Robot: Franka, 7 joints.
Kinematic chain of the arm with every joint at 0, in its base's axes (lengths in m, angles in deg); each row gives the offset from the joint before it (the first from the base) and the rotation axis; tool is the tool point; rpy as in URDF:
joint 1: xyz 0 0 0.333 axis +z
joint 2: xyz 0 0 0 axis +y
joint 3: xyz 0 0 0.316 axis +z
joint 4: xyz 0.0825 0 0 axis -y
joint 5: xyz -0.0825 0 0.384 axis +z
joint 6: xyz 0 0 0 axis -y
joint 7: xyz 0.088 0 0 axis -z
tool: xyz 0 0 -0.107 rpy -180 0 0
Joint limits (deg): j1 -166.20..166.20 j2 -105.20..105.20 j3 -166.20..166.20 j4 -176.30..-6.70 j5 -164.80..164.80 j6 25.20..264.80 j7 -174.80..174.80
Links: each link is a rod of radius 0.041 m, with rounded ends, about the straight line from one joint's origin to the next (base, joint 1, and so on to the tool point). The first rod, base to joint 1, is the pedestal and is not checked.
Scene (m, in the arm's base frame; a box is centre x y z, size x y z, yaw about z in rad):
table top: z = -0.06
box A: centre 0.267 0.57 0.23 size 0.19 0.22 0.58 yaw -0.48
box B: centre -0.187 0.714 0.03 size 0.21 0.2 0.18 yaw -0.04
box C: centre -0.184 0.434 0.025 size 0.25 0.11 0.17 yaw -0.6
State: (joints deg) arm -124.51 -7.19 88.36 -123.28 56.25 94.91 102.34
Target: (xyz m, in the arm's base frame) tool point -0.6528 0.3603 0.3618
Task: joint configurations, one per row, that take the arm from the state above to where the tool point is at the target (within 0.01 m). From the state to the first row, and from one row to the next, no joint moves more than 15 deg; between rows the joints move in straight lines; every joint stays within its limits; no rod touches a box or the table.
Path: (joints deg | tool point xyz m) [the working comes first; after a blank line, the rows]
Joints at the target: -23.54 -40.31 164.86 -74.58 70.84 105.17 102.34
Straight joint move there: touches box A.

1: -110.45 -8.30 96.58 -114.47 58.63 97.85 102.34 | 0.5489 -0.0329 0.4564
2: -96.39 -9.42 104.79 -105.65 61.00 100.80 102.34 | 0.5518 0.1924 0.5159
3: -82.34 -10.53 113.01 -96.84 63.38 103.74 102.34 | 0.4537 0.4091 0.5761
4: -68.28 -11.64 121.23 -88.03 65.75 106.69 102.34 | 0.2670 0.5700 0.6362
5: -53.36 -21.20 135.77 -83.55 67.45 106.18 102.34 | -0.0691 0.6744 0.5621
6: -38.45 -30.76 150.31 -79.07 69.14 105.68 102.34 | -0.4055 0.5946 0.4635
7: -23.54 -40.31 164.86 -74.58 70.84 105.17 102.34 | -0.6528 0.3603 0.3619

